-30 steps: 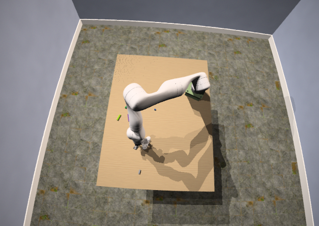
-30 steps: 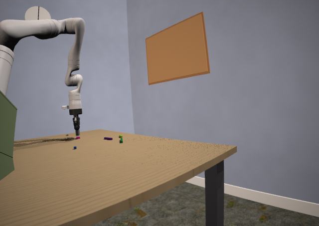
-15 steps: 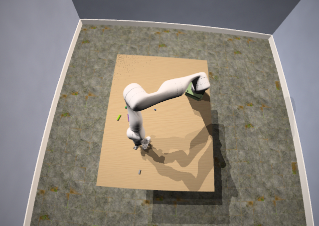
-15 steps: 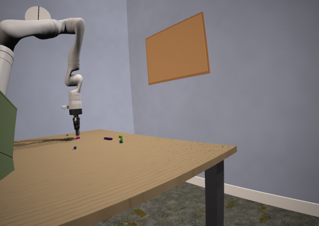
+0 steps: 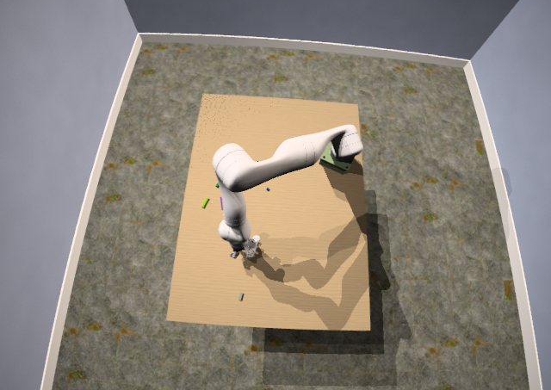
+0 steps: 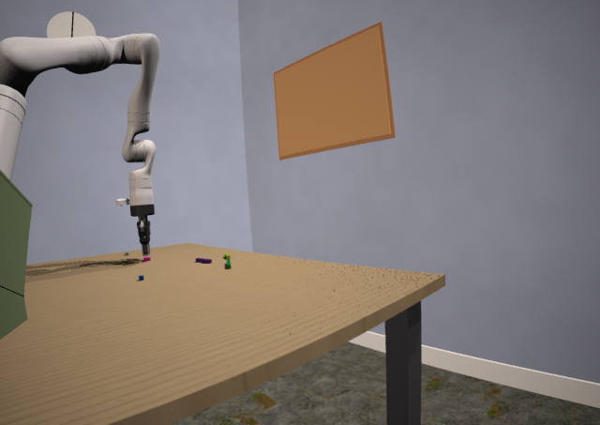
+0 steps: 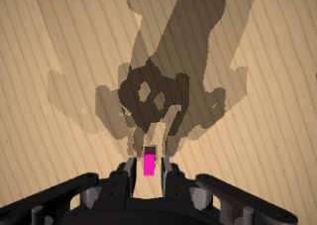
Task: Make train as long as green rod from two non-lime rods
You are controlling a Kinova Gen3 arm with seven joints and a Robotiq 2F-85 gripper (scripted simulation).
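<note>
The magenta rod is 3 cm below my hand. Round my hand: lime rod: 17 cm ahead, 21 cm to the right, 3 cm below; purple rod: 9 cm ahead, 20 cm to the right, 3 cm below; grey rod: 21 cm to the left, 3 cm below.
</note>
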